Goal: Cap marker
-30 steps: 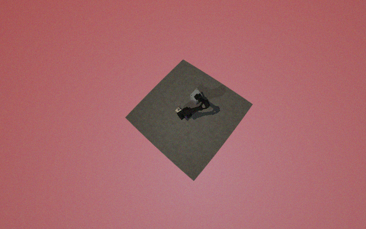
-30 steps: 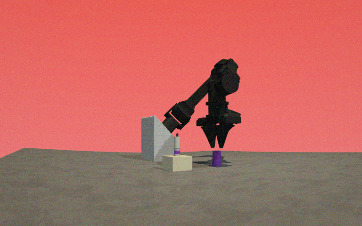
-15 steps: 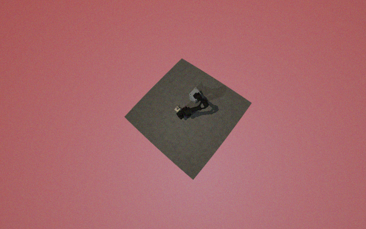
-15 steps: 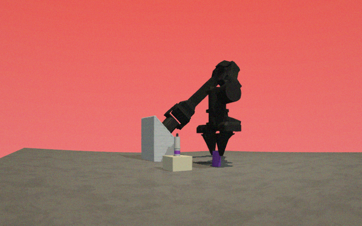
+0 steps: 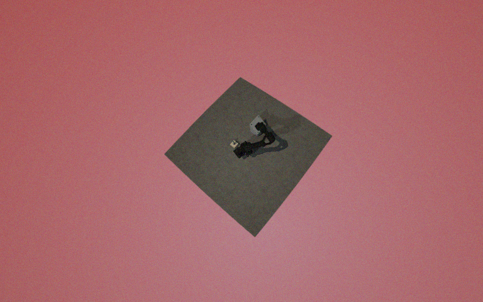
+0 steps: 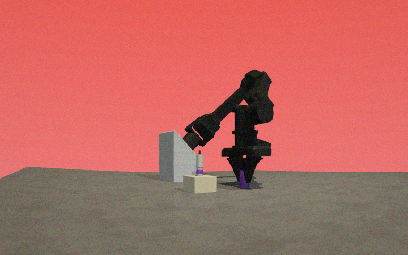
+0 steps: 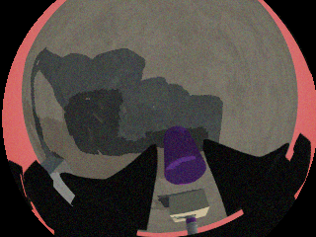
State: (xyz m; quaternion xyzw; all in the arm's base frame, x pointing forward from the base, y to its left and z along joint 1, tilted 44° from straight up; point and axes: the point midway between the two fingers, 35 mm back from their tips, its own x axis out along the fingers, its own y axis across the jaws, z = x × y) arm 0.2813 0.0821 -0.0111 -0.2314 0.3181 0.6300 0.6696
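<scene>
My gripper tip is 140 mm to the left of the cream holder block. Round my gripper tip: purple cap: 10 mm above.
</scene>
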